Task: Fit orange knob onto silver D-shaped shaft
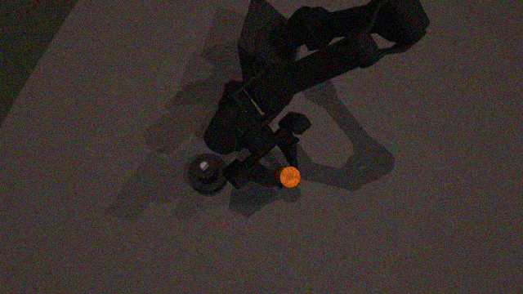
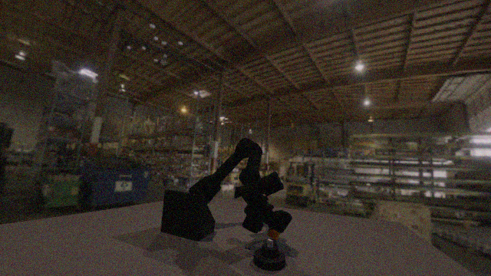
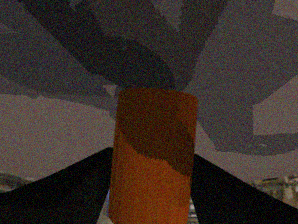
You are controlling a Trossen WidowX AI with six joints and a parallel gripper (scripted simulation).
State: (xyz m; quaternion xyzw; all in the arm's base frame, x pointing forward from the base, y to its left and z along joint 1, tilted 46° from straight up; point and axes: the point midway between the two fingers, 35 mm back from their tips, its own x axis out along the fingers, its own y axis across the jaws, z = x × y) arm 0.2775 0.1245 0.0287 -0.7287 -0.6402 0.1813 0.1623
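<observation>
My gripper tip is now 10 mm below the orange knob. Also, from my gripper tip: round dark pedestal: 40 mm ahead, 170 mm to the right, 10 mm below.
</observation>
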